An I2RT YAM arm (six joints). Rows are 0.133 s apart.
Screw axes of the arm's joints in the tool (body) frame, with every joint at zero. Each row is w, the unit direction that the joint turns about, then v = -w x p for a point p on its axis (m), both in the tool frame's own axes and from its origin. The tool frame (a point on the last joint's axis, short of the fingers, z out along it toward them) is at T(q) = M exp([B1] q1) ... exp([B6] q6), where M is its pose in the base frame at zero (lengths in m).
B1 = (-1, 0, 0, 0, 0.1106, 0)
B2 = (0, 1, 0, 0.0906, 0, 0.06)
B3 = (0, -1, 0, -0.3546, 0, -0.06)
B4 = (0, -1, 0, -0.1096, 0, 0)
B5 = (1, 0, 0, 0, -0.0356, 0)
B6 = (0, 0, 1, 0, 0, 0)
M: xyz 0.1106 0 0.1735 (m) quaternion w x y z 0.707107 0 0.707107 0
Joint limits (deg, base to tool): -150..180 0..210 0..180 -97..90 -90..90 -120..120
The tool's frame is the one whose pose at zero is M.
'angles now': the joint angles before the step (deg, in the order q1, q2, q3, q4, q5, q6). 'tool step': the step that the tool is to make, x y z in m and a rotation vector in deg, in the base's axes. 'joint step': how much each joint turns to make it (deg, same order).
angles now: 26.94, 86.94, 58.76, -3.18, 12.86, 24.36
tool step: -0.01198, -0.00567, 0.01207, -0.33, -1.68, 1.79
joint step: -0.05, -3.83, -1.31, -0.77, -1.05, -1.88
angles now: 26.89, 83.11, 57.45, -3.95, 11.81, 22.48
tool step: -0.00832, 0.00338, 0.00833, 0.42, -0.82, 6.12
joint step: 0.68, -1.99, -0.24, -0.39, -4.76, -2.67
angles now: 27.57, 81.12, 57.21, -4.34, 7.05, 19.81
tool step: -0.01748, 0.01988, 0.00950, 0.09, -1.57, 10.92
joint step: 3.98, -1.90, 0.00, -0.21, -5.84, -3.82
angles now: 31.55, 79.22, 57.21, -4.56, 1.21, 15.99
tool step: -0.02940, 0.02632, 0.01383, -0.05, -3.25, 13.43
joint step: 6.38, -2.77, 0.00, -0.27, -5.57, -4.72
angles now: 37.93, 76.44, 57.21, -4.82, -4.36, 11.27
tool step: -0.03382, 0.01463, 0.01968, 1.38, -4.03, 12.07
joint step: 5.69, -4.26, 0.00, -0.78, -5.31, -3.92
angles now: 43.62, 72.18, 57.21, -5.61, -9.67, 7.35
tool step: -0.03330, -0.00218, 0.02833, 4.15, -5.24, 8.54
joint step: 4.04, -6.16, 0.00, 0.02, -4.04, -2.20
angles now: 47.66, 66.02, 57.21, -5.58, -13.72, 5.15
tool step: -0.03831, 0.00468, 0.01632, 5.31, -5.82, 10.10
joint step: 6.84, -4.85, -1.97, 4.41, -2.99, -1.84
